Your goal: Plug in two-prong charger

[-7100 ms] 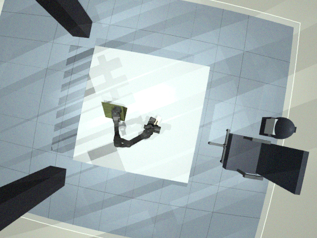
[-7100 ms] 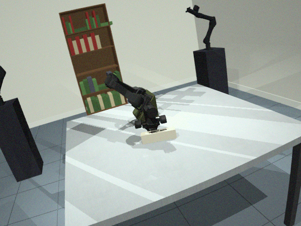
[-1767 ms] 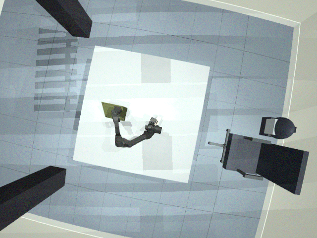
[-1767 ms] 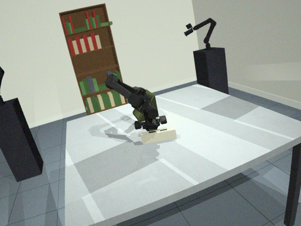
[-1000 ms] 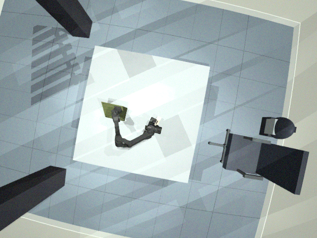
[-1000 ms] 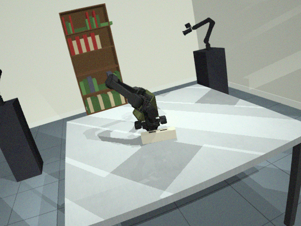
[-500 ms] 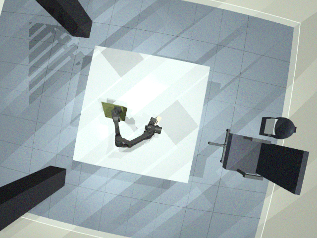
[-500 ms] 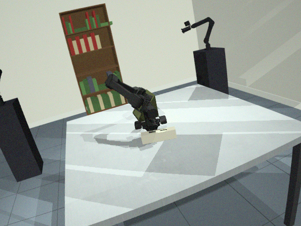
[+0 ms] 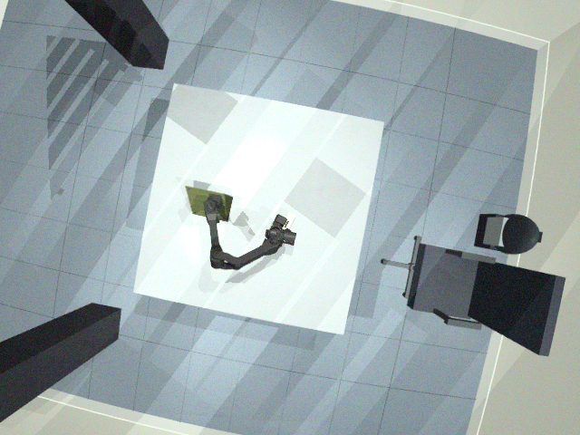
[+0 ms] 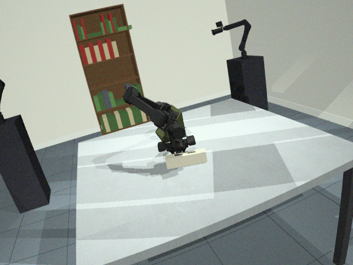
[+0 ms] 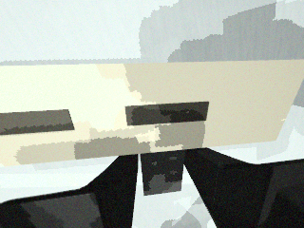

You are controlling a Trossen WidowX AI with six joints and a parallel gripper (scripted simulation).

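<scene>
Now: the two-prong charger 1 cm ahead of my gripper tip and 1 cm above it.
</scene>
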